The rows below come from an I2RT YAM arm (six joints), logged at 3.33 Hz.
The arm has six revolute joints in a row. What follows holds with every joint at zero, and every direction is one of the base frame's.
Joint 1 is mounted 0.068 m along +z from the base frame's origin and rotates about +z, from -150 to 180 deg.
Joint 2 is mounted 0.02 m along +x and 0.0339 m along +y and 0.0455 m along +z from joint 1 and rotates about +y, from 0 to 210 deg.
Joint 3 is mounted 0.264 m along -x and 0.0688 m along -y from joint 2 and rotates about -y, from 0 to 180 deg.
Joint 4 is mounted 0.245 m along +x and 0.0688 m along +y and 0.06 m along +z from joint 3 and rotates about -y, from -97 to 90 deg.
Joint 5 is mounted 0.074 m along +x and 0.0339 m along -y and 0.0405 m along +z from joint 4 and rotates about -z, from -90 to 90 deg.
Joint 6 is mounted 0.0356 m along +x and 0.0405 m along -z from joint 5 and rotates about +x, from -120 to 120 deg.
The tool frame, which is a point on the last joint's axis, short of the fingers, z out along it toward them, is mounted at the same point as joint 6; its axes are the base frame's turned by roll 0, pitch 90 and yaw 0 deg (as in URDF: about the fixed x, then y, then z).
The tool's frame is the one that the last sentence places.
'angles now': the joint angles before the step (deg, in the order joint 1, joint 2, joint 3, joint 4, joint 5, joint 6). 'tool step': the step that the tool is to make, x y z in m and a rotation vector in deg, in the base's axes. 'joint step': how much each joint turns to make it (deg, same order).
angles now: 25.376, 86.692, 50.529, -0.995, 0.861, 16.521
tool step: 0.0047, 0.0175, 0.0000, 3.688, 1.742, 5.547
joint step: 1.767, 2.657, 2.498, 0.260, -5.475, 0.971
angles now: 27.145, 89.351, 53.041, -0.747, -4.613, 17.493
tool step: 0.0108, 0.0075, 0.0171, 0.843, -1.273, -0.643
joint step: 0.357, 1.233, 4.803, -1.998, 0.709, 0.727
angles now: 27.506, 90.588, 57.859, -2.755, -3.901, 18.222
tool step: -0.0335, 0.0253, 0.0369, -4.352, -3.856, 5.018
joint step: 7.027, -5.709, 2.860, -7.596, 4.920, -3.533
